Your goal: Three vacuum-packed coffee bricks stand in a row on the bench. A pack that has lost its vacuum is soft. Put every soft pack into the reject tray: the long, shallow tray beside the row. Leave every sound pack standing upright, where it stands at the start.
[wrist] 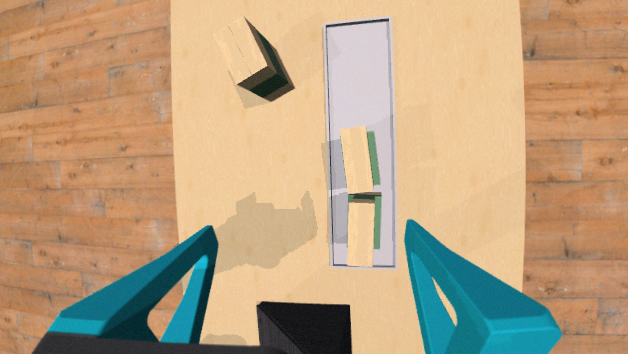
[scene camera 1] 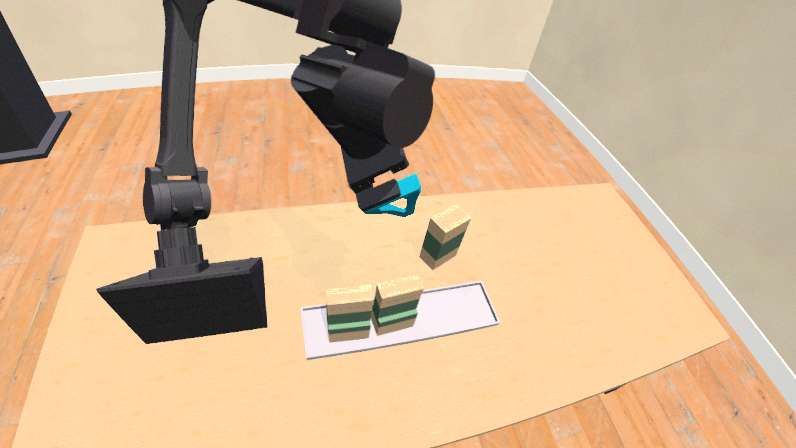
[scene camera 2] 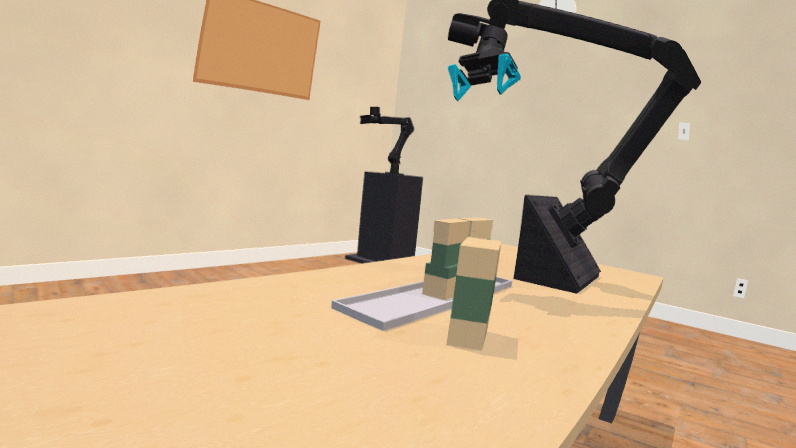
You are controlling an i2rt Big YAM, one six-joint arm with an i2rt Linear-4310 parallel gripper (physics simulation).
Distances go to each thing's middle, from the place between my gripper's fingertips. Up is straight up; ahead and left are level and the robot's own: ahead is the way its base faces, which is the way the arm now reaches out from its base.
Labels:
I see the reject tray (scene camera 1: 438,312) 60 mm ahead of my hand, 10 mm to the right of it and 400 mm below it.

